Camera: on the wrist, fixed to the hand. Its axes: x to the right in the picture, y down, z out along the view.
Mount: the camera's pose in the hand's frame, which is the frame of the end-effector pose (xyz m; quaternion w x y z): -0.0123 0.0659 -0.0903 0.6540 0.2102 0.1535 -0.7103
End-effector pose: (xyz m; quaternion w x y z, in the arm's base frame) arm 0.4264 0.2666 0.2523 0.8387 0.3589 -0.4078 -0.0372
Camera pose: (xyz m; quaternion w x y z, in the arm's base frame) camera 0.4672 0.3713 0.2489 0.5093 0.7064 0.1092 -0.4793
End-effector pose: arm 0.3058 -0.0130 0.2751 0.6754 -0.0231 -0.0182 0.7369
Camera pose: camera 0.2466 -0.0314 0.1812 0.9728 0.0267 0.2303 0.0025
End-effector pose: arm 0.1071 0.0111 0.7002 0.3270 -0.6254 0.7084 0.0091
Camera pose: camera 0.0076 -0.0018 0.7509 0.2430 -0.8449 0.0712 -0.4712
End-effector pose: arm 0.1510 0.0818 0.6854 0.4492 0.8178 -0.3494 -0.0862
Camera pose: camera 0.1504 0.1275 0.7882 0.1143 0.8906 0.4032 -0.1765
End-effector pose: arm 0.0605 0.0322 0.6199 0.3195 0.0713 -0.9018 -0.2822
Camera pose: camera 0.1292 0.0489 0.7073 0.1319 0.7976 -0.5494 -0.2110
